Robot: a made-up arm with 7 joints. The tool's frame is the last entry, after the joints. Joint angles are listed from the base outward. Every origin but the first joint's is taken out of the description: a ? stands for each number. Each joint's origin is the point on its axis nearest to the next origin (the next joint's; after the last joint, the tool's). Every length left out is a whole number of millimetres.
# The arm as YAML. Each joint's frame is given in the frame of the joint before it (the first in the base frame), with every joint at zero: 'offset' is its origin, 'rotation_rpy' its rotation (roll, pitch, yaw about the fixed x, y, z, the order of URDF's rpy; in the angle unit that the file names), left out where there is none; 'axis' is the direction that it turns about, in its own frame. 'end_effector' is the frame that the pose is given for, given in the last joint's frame.
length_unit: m
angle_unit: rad
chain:
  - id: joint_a
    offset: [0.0, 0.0, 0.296]
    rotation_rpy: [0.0, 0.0, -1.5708]
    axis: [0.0, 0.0, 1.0]
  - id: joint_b
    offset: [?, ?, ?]
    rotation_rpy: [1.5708, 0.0, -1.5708]
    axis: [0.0, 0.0, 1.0]
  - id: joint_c
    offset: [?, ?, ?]
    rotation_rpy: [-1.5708, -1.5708, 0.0]
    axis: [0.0, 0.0, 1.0]
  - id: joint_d
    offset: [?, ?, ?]
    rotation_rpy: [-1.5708, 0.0, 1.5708]
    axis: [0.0, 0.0, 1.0]
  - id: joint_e
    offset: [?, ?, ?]
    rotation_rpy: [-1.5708, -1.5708, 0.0]
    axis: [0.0, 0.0, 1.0]
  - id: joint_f
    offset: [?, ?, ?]
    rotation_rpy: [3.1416, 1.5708, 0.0]
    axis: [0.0, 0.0, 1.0]
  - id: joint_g
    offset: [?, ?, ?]
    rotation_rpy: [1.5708, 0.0, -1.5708]
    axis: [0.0, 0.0, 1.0]
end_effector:
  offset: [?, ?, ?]
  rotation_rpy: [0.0, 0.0, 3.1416]
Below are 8 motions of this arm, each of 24 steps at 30 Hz.
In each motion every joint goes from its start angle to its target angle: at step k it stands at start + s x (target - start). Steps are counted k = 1, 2, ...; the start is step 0. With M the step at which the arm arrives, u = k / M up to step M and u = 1 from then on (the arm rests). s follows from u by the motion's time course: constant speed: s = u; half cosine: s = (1 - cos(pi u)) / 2; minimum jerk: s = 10 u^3 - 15 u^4 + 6 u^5.
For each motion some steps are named. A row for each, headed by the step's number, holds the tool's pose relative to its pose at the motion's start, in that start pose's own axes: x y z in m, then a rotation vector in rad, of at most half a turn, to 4 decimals.
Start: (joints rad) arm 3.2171 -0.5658 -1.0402 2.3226 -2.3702 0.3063 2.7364
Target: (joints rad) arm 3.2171 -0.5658 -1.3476 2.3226 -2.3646 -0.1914 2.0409
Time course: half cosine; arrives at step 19
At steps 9, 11, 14, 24:
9: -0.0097 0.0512 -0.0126 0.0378 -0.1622 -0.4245
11: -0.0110 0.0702 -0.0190 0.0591 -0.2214 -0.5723
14: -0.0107 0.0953 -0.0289 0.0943 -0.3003 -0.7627
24: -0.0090 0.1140 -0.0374 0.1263 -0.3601 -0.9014

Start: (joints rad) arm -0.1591 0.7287 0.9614 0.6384 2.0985 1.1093 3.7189
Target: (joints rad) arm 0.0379 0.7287 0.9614 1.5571 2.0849 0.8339 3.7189
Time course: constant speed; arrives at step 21
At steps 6, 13, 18, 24:
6: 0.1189 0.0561 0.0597 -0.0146 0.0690 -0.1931
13: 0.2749 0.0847 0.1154 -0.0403 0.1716 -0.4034
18: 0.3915 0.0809 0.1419 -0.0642 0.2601 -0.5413
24: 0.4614 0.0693 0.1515 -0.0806 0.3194 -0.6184

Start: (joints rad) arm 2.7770 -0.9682 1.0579 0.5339 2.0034 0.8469 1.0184
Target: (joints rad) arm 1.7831 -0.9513 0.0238 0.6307 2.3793 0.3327 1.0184
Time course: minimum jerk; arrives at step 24
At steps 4, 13, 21, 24:
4: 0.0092 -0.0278 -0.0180 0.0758 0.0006 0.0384
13: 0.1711 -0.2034 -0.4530 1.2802 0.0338 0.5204
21: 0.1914 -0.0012 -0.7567 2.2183 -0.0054 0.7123
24: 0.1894 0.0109 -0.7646 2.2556 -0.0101 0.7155

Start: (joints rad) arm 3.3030 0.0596 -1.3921 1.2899 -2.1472 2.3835 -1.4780
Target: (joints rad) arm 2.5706 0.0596 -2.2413 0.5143 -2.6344 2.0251 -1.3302
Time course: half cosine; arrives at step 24
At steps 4, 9, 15, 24:
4: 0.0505 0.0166 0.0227 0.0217 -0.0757 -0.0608
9: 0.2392 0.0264 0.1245 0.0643 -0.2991 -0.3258
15: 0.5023 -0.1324 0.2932 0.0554 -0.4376 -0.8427
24: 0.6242 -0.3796 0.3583 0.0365 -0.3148 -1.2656

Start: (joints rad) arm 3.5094 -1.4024 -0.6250 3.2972 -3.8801 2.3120 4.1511
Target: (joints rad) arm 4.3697 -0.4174 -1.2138 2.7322 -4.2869 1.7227 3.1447
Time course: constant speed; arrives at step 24
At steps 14, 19, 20, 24:
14: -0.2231 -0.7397 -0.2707 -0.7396 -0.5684 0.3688
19: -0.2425 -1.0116 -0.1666 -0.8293 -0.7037 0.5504
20: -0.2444 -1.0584 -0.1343 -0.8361 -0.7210 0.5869
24: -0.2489 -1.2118 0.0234 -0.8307 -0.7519 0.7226

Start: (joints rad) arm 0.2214 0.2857 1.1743 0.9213 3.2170 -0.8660 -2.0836
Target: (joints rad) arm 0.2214 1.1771 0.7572 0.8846 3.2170 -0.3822 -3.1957
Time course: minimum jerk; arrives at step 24
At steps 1, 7, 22, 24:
1: 0.0001 0.0000 0.0001 0.0003 -0.0004 -0.0004
7: 0.0265 0.0046 0.0296 0.0724 -0.0888 -0.0915
22: 0.0481 0.0602 0.2719 0.4416 -0.3546 -0.4859
24: 0.0474 0.0607 0.2735 0.4433 -0.3554 -0.4880

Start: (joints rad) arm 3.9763 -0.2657 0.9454 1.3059 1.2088 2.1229 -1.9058
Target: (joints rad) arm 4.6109 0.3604 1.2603 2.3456 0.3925 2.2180 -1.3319
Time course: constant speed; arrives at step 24
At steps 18, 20, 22, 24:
18: 0.2476 -0.0256 0.0377 0.3152 -0.4667 -0.2170
20: 0.2643 -0.0306 0.0261 0.2953 -0.4900 -0.2377
22: 0.2775 -0.0340 0.0117 0.2683 -0.5041 -0.2530
24: 0.2868 -0.0353 -0.0050 0.2357 -0.5087 -0.2614

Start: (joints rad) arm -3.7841 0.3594 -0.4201 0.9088 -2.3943 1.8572 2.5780
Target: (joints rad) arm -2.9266 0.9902 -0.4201 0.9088 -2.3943 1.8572 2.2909
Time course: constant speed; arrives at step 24
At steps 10, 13, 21, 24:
10: 0.0513 -0.1245 -0.2318 0.4300 0.0822 -0.0519
13: 0.0677 -0.1406 -0.3046 0.5526 0.1347 -0.0688
21: 0.1025 -0.1398 -0.4903 0.8521 0.3350 -0.1122
24: 0.1103 -0.1256 -0.5534 0.9507 0.4318 -0.1269

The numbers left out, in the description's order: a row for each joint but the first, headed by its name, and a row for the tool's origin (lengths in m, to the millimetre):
joint_b: 0.0 0.0 0.0
joint_c: 0.0 0.364 0.0
joint_d: 0.0 -0.05 0.0
joint_e: -0.104 0.458 0.0
joint_f: 0.0 0.0 0.0
joint_g: -0.146 0.115 0.0
tool: 0.0 0.0 0.0

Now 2 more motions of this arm.
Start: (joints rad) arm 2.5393 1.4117 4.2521 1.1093 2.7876 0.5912 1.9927
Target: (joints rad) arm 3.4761 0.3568 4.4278 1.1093 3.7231 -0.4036 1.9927
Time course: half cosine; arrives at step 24
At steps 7, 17, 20, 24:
7: 0.0169 0.0177 -0.0282 0.0519 -0.0614 0.4133
17: 0.1916 0.1885 -0.1909 0.5901 0.5471 1.5010
20: 0.2097 0.2452 -0.2551 0.7635 0.8168 1.6154
24: 0.2123 0.2738 -0.2919 0.8598 0.9721 1.6498

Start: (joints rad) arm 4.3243 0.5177 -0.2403 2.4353 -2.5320 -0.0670 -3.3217
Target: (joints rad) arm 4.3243 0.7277 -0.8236 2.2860 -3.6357 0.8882 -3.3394
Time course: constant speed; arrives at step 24
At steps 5, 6, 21, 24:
5: -0.0048 0.0946 0.0295 -0.1151 0.1479 -0.3366
6: -0.0036 0.1115 0.0335 -0.1289 0.1754 -0.4060
21: 0.0261 0.2614 0.0589 0.0634 0.4393 -1.4381
24: 0.0212 0.2740 0.0599 0.1932 0.4433 -1.6171

